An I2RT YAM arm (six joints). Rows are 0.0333 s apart.
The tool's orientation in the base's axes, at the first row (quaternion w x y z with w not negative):
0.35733 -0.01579 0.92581 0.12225
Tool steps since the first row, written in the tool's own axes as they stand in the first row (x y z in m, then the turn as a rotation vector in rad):
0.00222 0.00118 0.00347 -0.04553 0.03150 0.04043
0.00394 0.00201 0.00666 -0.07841 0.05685 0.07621
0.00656 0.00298 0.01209 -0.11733 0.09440 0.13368
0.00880 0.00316 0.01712 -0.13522 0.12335 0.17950
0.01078 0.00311 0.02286 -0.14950 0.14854 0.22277
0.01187 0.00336 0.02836 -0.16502 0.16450 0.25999
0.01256 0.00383 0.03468 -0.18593 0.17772 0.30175
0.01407 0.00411 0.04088 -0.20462 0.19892 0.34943
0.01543 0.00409 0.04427 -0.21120 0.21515 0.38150
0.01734 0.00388 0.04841 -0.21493 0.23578 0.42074
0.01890 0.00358 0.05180 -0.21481 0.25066 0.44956
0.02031 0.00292 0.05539 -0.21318 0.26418 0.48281
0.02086 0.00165 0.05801 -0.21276 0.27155 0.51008
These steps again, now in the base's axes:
0.00049 0.00210 -0.00370 0.05680 0.03750 0.00818
0.00121 0.00376 -0.00695 0.10185 0.06868 0.00994
0.00272 0.00614 -0.01237 0.16423 0.11648 0.00284
0.00434 0.00764 -0.01741 0.20431 0.15440 -0.01178
0.00665 0.00907 -0.02284 0.24046 0.18828 -0.02778
0.00943 0.01069 -0.02745 0.27463 0.21169 -0.04063
0.01302 0.01269 -0.03232 0.31612 0.23322 -0.05371
0.01594 0.01452 -0.03770 0.35892 0.26402 -0.07080
0.01716 0.01538 -0.04103 0.38302 0.28700 -0.08585
0.01849 0.01627 -0.04531 0.40920 0.31611 -0.10697
0.01959 0.01688 -0.04883 0.42633 0.33739 -0.12445
0.02098 0.01717 -0.05248 0.44541 0.35850 -0.14639
0.02244 0.01660 -0.05499 0.46218 0.37215 -0.16458

